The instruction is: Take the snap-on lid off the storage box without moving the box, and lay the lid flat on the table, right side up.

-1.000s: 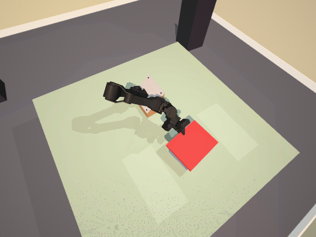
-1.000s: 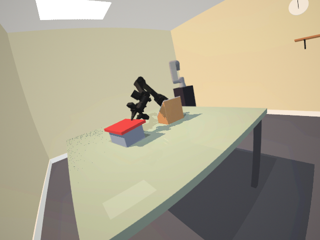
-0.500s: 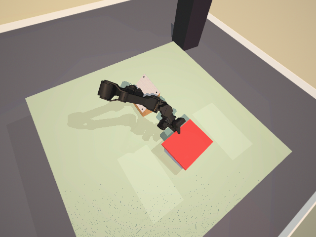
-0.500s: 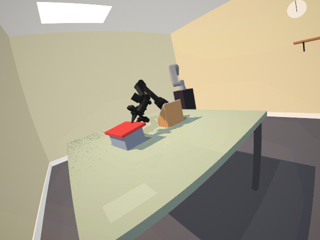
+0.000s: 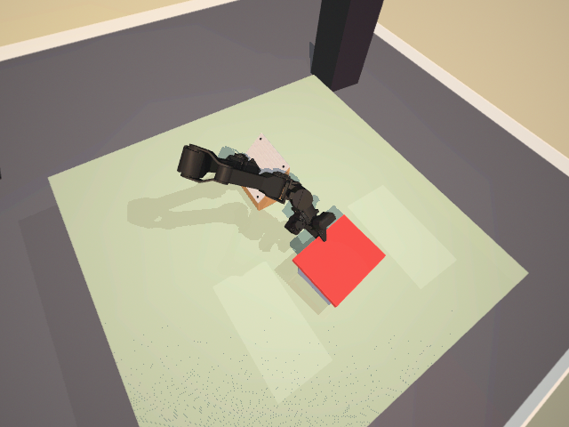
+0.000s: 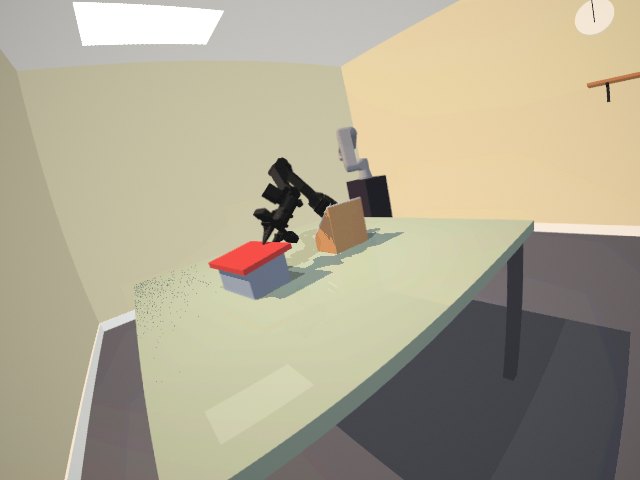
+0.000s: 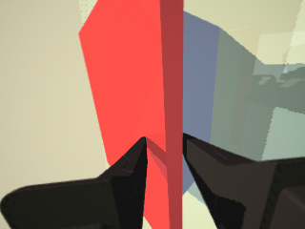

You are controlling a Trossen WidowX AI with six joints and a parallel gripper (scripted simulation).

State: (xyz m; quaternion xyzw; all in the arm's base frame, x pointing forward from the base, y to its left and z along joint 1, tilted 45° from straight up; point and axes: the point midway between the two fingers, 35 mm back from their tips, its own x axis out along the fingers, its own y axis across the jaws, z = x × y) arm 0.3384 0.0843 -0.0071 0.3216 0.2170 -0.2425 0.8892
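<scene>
Now: the red lid 80 mm ahead of my gripper tip and 20 mm to the left of it. Also, from my gripper tip: grey-blue storage box (80 mm ahead, 60 mm below, 20 mm to the left).
</scene>
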